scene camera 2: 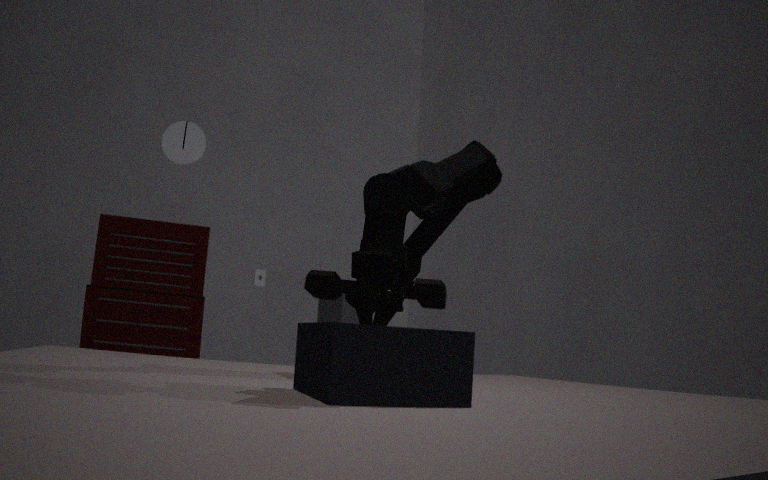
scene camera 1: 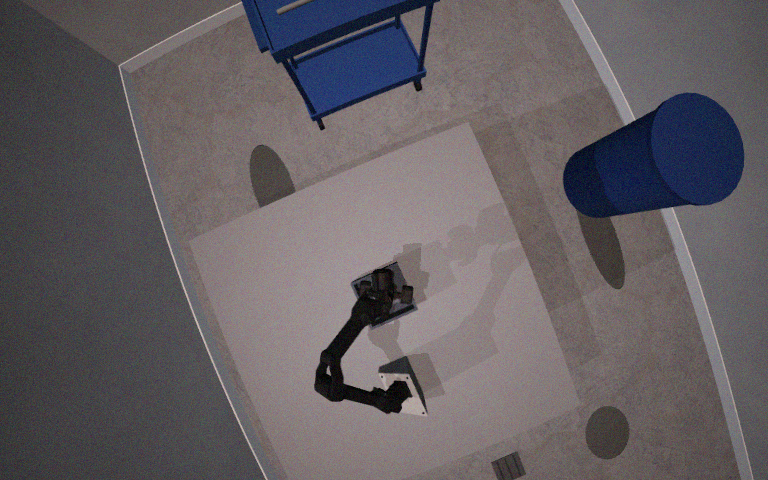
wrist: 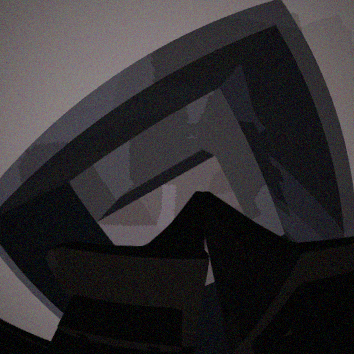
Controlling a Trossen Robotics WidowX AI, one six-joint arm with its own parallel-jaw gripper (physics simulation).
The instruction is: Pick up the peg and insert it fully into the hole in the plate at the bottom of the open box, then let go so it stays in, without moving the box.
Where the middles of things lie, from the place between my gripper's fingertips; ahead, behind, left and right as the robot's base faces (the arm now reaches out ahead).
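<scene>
There is the dark grey box (scene camera 2: 342, 364), 1 cm below my hand, and it sits 3 cm to the left of my hand and 3 cm behind it.
</scene>
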